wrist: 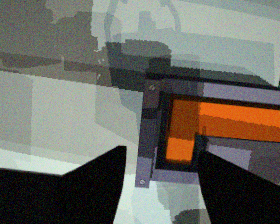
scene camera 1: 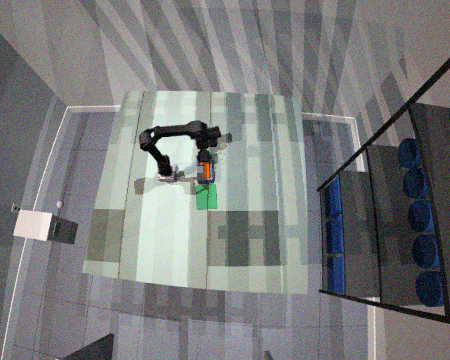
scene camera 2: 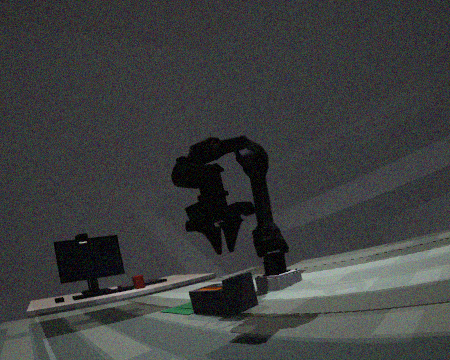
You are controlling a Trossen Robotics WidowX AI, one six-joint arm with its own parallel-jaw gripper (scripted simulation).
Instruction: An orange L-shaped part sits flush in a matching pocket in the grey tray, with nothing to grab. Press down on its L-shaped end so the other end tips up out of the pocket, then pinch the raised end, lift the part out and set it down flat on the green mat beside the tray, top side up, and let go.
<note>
I see my gripper [scene camera 2: 225, 253].
My gripper shows as well in the wrist view [wrist: 162, 157].
</note>
